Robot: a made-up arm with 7 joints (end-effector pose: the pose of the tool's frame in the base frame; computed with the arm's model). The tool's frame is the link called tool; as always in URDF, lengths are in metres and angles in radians. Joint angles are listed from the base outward.
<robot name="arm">
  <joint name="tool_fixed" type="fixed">
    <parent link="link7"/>
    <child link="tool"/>
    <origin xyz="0 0 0" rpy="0 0 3.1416"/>
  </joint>
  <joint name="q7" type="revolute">
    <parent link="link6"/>
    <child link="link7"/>
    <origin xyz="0.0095 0.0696 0.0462" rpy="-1.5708 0 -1.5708"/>
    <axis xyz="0 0 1"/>
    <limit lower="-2.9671" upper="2.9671" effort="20" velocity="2"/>
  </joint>
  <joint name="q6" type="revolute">
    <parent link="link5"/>
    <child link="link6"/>
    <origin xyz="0.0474 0 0.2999" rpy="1.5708 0 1.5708"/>
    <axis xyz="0 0 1"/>
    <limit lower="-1.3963" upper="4.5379" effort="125" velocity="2.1"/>
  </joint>
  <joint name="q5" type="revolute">
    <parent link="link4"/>
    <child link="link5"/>
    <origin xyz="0.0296 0.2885 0.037" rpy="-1.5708 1.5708 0"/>
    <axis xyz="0 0 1"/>
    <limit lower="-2.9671" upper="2.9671" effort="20" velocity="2.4"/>
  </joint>
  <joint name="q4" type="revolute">
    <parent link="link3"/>
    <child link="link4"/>
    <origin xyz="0.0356 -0.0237 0.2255" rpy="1.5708 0 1.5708"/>
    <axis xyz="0 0 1"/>
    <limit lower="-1.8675" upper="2.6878" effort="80" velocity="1.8"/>
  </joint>
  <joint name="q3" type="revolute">
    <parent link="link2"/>
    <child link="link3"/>
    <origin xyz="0 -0.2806 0.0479" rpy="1.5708 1.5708 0"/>
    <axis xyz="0 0 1"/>
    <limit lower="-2.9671" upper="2.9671" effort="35" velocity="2.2"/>
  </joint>
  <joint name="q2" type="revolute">
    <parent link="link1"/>
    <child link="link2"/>
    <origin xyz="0 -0.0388 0.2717" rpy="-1.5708 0 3.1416"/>
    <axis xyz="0 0 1"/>
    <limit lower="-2.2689" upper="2.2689" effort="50" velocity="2.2"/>
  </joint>
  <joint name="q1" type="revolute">
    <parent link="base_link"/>
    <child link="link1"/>
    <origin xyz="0 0 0.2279" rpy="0 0 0"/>
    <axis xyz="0 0 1"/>
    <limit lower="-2.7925" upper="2.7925" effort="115" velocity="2.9"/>
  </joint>
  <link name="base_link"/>
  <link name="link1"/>
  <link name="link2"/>
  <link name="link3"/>
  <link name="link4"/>
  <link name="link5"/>
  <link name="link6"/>
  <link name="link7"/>
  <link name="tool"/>
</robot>
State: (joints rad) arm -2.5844 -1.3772 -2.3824 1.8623 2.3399 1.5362 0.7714
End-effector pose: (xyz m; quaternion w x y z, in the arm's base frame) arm -0.4398 0.3688 0.8972 0.8714 -0.4266 0.0929 0.2237
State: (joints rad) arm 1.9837 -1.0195 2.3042 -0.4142 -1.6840 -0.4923 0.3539
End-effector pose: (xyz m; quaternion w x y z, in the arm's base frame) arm -0.0553 1.0652 0.8729 0.0855 -0.6506 -0.6703 0.3465
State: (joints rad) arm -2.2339 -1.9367 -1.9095 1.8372 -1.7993 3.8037 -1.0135
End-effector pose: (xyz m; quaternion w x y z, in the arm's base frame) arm -0.8167 -0.0044 0.4473 0.0377 -0.9668 0.0306 -0.2507
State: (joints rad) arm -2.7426 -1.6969 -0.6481 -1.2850 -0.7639 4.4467 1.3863
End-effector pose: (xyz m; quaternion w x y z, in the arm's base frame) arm -0.5391 -0.4447 0.8631 0.1359 -0.7613 -0.5396 -0.3327
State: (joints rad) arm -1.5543 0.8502 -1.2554 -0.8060 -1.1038 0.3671 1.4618
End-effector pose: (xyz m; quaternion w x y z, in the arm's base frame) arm 0.4222 0.7448 0.9839 0.4841 -0.7312 0.2780 0.3921
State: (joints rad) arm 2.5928 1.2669 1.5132 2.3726 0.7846 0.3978 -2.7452
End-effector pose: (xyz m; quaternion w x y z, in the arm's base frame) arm -0.1895 -0.3239 0.5366 0.2068 -0.9619 0.0034 0.1789
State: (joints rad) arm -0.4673 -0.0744 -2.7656 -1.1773 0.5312 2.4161 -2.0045
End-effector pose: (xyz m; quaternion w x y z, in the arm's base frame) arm 0.4949 -0.1095 1.1531 0.4737 -0.6453 0.5276 -0.2844
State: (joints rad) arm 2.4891 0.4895 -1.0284 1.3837 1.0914 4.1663 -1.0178
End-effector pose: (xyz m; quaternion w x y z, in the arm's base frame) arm 0.2701 0.4698 1.1378 0.1257 0.4297 -0.6940 0.5638
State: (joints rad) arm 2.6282 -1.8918 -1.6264 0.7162 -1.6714 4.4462 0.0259
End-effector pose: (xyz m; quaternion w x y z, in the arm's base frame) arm -0.6504 0.8049 0.1784 0.2630 0.5217 -0.5004 0.6389
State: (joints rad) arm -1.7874 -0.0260 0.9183 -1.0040 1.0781 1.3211 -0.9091
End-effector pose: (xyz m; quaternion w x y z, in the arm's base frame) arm -0.4235 0.3471 1.3612 0.3625 -0.3197 0.2832 0.8283
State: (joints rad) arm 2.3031 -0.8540 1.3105 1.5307 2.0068 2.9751 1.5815
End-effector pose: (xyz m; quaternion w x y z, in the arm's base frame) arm -0.6022 -0.0272 0.7655 0.0742 -0.8674 0.4748 0.1291
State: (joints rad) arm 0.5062 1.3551 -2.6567 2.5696 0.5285 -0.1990 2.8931
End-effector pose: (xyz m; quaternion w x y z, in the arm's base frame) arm 0.1200 -0.2207 0.1878 0.0141 0.2339 0.1010 0.9669
